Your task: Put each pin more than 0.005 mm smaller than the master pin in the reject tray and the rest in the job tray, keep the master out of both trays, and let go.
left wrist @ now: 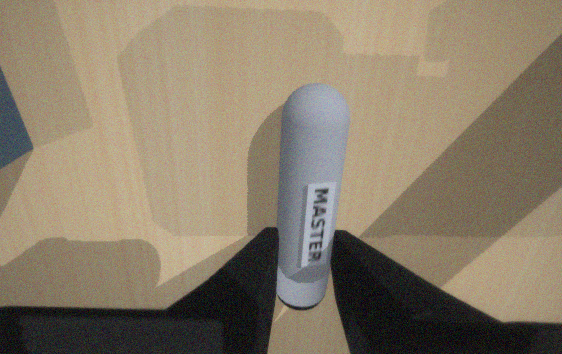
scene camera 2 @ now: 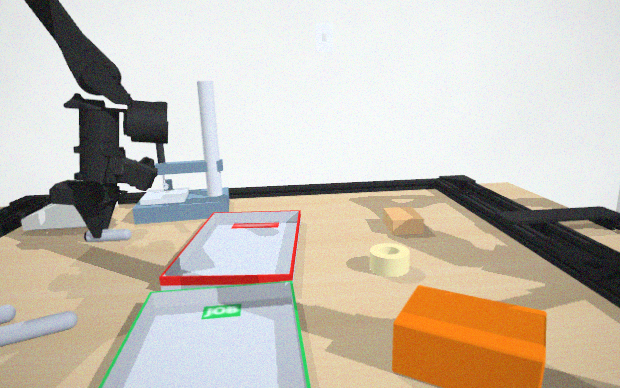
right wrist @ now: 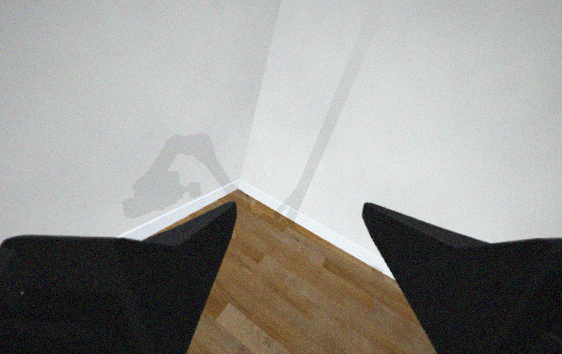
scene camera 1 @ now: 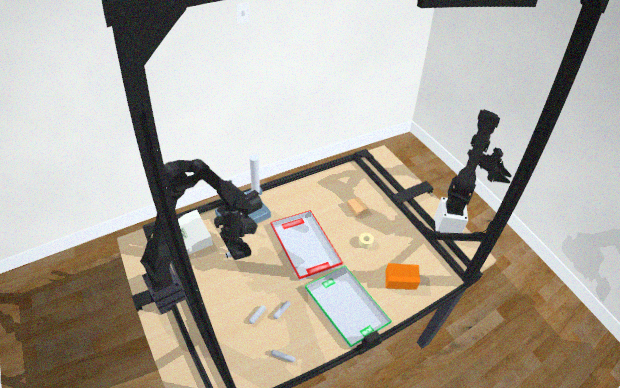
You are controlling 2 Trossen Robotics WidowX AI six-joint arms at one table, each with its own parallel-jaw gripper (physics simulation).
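Places are measured from the left arm's base along level axes (x ahead, y left, z up), in millimetres.
Where they show: left gripper, between the fingertips: (left wrist: 304, 241) (scene camera 2: 100, 236); right gripper, between the fingertips: (right wrist: 299, 208) (scene camera 1: 510, 179); left arm's base, origin of its link: (scene camera 1: 160, 280); right arm's base, origin of its link: (scene camera 1: 454, 208).
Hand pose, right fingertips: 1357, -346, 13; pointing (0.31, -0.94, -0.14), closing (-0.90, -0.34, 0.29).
Note:
Things, the pixels of their top centre, and the offset from my right fingertips, as dx, dy, dz. "spot": a spot on its surface instead.
- master pin, centre of its top: (left wrist: 311, 228) (scene camera 2: 106, 229) (scene camera 1: 235, 250) -1073, +385, -94
- second pin, centre of its top: (scene camera 2: 33, 319) (scene camera 1: 281, 308) -1064, +112, -95
- third pin, centre of its top: (scene camera 1: 283, 354) -1151, -24, -95
- red-rimmed reject tray, centre of its top: (scene camera 2: 244, 237) (scene camera 1: 305, 241) -853, +287, -92
- green-rimmed job tray, centre of its top: (scene camera 2: 207, 360) (scene camera 1: 348, 303) -888, +10, -92
- grey column, centre of its top: (scene camera 2: 204, 81) (scene camera 1: 253, 157) -905, +522, +136
- white box, a spot on its surface: (scene camera 2: 55, 216) spot: -1183, +464, -87
- orange block, centre of its top: (scene camera 2: 471, 316) (scene camera 1: 404, 272) -677, -17, -66
- cream ring, centre of its top: (scene camera 2: 389, 250) (scene camera 1: 366, 238) -671, +178, -89
- wooden block, centre of its top: (scene camera 2: 402, 213) (scene camera 1: 357, 204) -593, +321, -88
My left gripper (scene camera 1: 239, 254) (scene camera 2: 98, 234) (left wrist: 304, 241) is shut on the master pin (scene camera 1: 228, 255) (scene camera 2: 120, 235) (left wrist: 312, 145), a grey round-ended pin labelled MASTER. The pin is level and low over the table left of the reject tray; whether it touches the wood I cannot tell. Three more grey pins lie on the table: one pin (scene camera 1: 257, 315), a second pin (scene camera 1: 282, 310) (scene camera 2: 40, 327) beside it, and a third pin (scene camera 1: 283, 356) nearer the front edge. The red-rimmed reject tray (scene camera 1: 310, 250) (scene camera 2: 227, 280) and green-rimmed job tray (scene camera 1: 345, 305) (scene camera 2: 215, 355) hold no pins in view. My right gripper (scene camera 1: 507, 179) (right wrist: 299, 208) is open and empty, off to the right.
A blue gauge stand (scene camera 1: 262, 215) (scene camera 2: 180, 213) with a grey column (scene camera 1: 255, 172) (scene camera 2: 209, 140) stands behind the left gripper, near a white box (scene camera 1: 198, 232) (scene camera 2: 55, 216). An orange block (scene camera 1: 402, 276) (scene camera 2: 465, 337), a cream ring (scene camera 1: 365, 245) (scene camera 2: 389, 265) and a wooden block (scene camera 1: 357, 206) (scene camera 2: 402, 221) lie right of the trays.

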